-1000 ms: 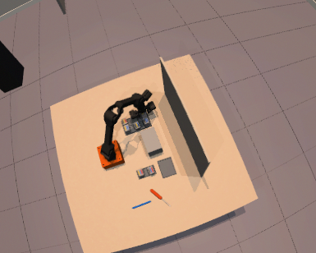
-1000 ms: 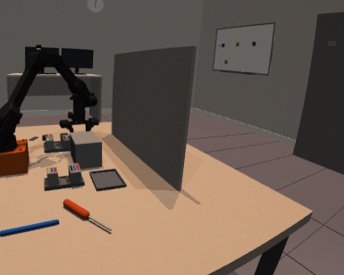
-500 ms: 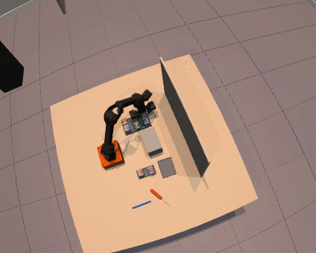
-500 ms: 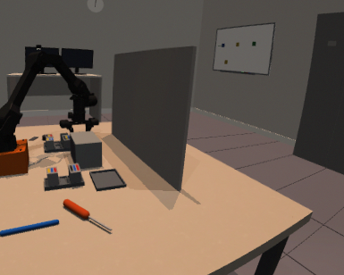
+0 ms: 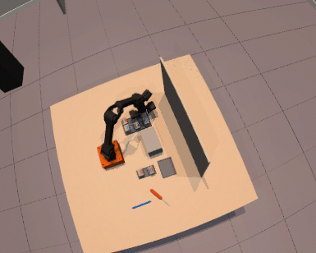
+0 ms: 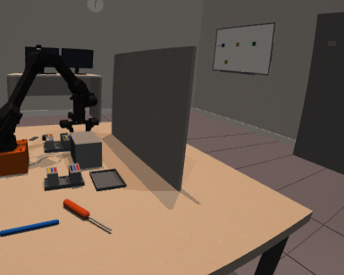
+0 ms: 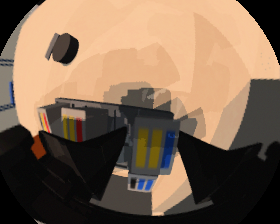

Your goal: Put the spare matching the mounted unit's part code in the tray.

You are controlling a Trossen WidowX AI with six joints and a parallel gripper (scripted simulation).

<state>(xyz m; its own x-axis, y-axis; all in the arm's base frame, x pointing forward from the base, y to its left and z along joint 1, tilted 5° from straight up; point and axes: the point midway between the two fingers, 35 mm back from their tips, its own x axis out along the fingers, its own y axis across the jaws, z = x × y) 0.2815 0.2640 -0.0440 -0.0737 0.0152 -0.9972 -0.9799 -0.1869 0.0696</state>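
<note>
The dark spare is 30 mm above my gripper tip. The rest, counted from my gripper tip: mounted unit: 220 mm to the right, 30 mm above, 10 mm ahead; grey panel: 240 mm ahead, 210 mm above, 200 mm to the right; blue marker pen: 630 mm to the right, 170 mm behind, 10 mm below.
</note>
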